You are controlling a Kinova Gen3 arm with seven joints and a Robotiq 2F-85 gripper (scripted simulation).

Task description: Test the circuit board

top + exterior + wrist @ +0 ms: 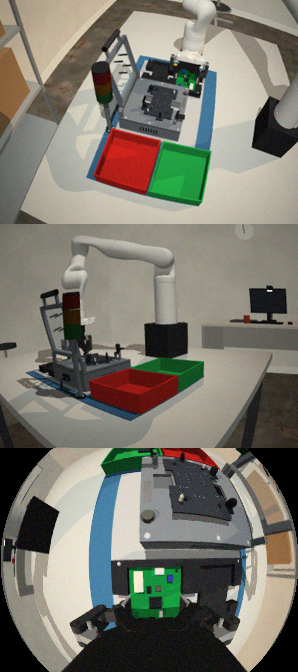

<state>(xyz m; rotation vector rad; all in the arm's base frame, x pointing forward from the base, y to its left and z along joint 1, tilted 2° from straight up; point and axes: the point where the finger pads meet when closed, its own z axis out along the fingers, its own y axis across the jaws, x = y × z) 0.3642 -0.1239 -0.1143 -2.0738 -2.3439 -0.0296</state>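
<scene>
Right now the green circuit board is right at my hand. From my hand the other things lie so: tester lid 16 cm ahead, 19 cm to the left, 16 cm above; green bin 9 cm behind, 36 cm to the left, 1 cm below; red bin 6 cm ahead, 38 cm to the left, 1 cm below.
</scene>
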